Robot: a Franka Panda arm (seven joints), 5 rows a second.
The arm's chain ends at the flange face. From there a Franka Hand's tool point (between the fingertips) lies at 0.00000 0.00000 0.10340 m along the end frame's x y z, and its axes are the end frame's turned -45 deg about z.
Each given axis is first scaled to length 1.
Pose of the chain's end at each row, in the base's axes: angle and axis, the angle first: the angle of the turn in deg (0 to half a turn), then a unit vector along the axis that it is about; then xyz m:
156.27 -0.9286 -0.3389 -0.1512 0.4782 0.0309 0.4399
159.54 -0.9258 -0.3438 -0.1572 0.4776 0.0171 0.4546
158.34 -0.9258 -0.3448 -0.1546 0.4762 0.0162 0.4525
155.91 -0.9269 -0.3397 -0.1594 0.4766 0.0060 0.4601
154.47 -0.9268 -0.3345 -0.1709 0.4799 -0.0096 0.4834
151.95 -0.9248 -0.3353 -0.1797 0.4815 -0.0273 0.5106
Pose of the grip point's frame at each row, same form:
164.68 -0.7191 -0.6601 -0.2173 0.4919 0.0797 0.3498
167.96 -0.7162 -0.6649 -0.2121 0.4943 0.0614 0.3627
166.74 -0.7153 -0.6653 -0.2136 0.4916 0.0622 0.3612
164.70 -0.7168 -0.6597 -0.2259 0.4915 0.0558 0.3707
163.86 -0.7173 -0.6538 -0.2409 0.4961 0.0429 0.3958
161.91 -0.7133 -0.6520 -0.2570 0.4975 0.0294 0.4256

